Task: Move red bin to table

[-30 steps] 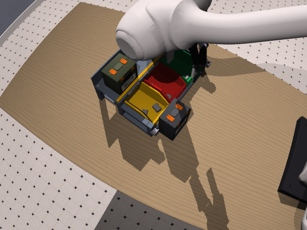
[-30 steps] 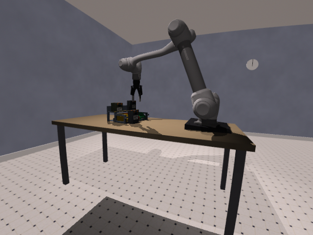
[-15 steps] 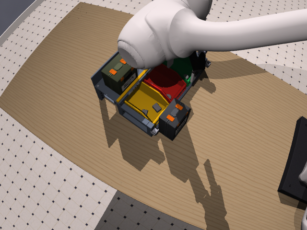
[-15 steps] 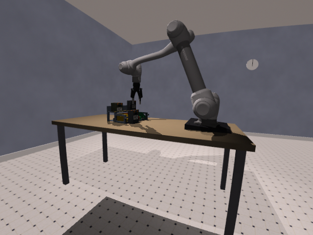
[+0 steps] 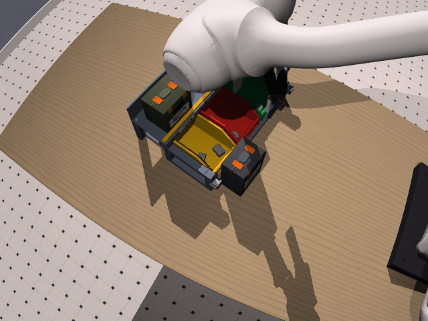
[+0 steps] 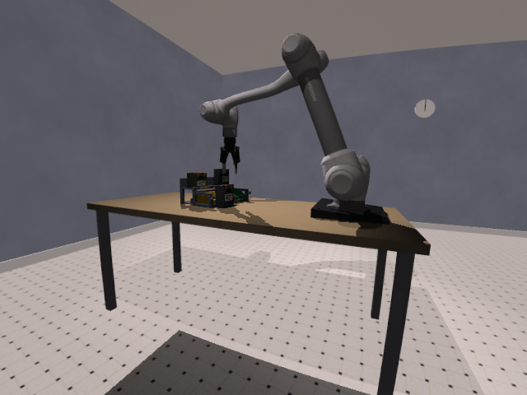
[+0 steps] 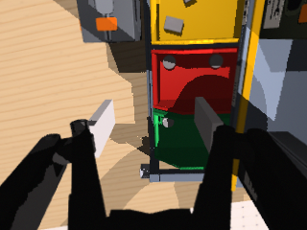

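The red open bin lies 8 cm ahead of my hand and 18 cm below it. Also, from my hand: green bin (8 cm ahead, 11 cm to the right, 18 cm below); yellow bin (8 cm ahead, 11 cm to the left, 18 cm below).
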